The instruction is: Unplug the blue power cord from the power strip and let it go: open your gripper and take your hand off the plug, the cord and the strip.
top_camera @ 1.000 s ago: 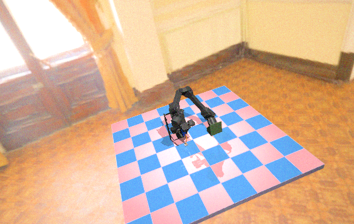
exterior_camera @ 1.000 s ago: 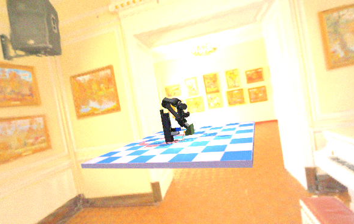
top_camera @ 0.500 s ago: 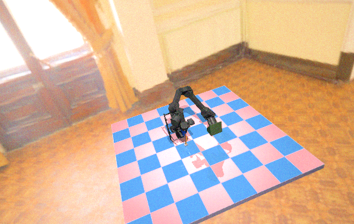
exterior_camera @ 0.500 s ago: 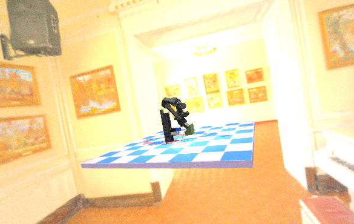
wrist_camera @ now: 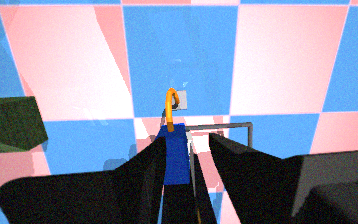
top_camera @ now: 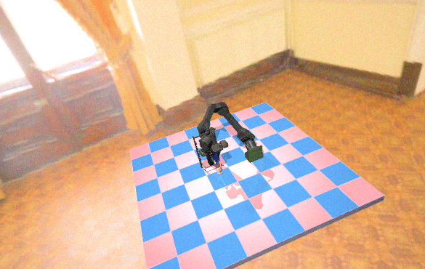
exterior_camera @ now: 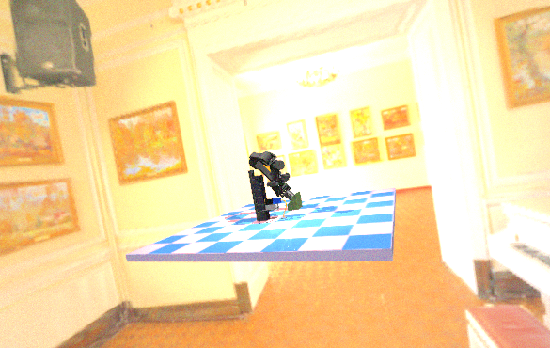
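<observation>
Now: gripper tip 1 cm past the blue plug, 4 cm to the left of it and 2 cm above it.
</observation>
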